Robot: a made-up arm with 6 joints. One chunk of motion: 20 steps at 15 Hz.
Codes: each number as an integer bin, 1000 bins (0 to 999) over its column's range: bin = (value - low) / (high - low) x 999, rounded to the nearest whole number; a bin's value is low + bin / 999 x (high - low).
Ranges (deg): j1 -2.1..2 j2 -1.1..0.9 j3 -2.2..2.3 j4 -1.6..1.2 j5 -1.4..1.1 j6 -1..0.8
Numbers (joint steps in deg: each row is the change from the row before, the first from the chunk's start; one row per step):
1: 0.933 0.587 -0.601 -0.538 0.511 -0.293
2: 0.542 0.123 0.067 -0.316 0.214 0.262
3: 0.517 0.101 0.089 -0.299 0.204 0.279
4: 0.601 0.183 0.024 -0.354 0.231 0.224
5: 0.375 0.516 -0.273 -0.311 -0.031 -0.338
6: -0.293 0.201 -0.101 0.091 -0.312 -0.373
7: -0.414 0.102 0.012 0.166 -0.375 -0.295
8: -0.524 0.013 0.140 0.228 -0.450 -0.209
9: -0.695 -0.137 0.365 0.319 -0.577 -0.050
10: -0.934 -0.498 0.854 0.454 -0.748 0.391
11: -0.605 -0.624 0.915 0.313 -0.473 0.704
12: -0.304 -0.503 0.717 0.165 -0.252 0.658
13: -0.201 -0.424 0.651 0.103 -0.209 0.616
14: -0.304 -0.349 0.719 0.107 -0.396 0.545
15: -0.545 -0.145 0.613 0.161 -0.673 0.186
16: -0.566 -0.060 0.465 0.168 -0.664 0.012
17: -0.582 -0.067 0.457 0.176 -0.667 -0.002
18: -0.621 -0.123 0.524 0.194 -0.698 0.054
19: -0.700 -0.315 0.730 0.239 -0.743 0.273
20: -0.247 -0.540 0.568 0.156 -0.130 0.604
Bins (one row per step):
1: 739 843 355 379 764 392
2: 644 611 503 458 645 700
3: 638 600 508 464 641 710
4: 658 641 494 445 652 679
5: 603 807 428 460 547 367
6: 440 650 466 603 435 348
7: 411 600 491 630 410 391
8: 384 556 519 652 380 439
9: 342 481 569 685 329 527
10: 284 301 678 733 261 772
11: 364 238 692 683 370 946
12: 438 298 648 630 459 920
13: 463 338 633 608 476 897
14: 438 375 648 609 401 857
15: 379 477 624 628 291 658
16: 374 519 592 631 294 562
17: 370 516 590 634 293 554
18: 360 488 605 640 281 585
19: 341 392 650 656 263 707
20: 451 280 614 627 507 890

